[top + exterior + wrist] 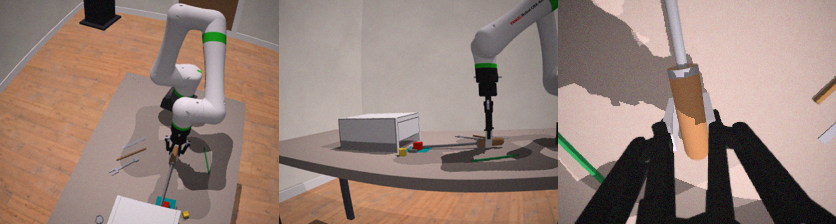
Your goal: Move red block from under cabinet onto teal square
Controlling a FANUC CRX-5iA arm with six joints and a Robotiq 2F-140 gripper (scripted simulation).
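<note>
My hand is 120 mm short of the long-handled tool, 70 mm to the right of it and 20 mm above it. The rest, counted from my hand: grey ruler (10 mm ahead, 240 mm to the right, 40 mm below); then thin green stick (70 mm behind, 170 mm to the left, 30 mm below); then wooden stick (90 mm ahead, 210 mm to the right, 30 mm below).
</note>
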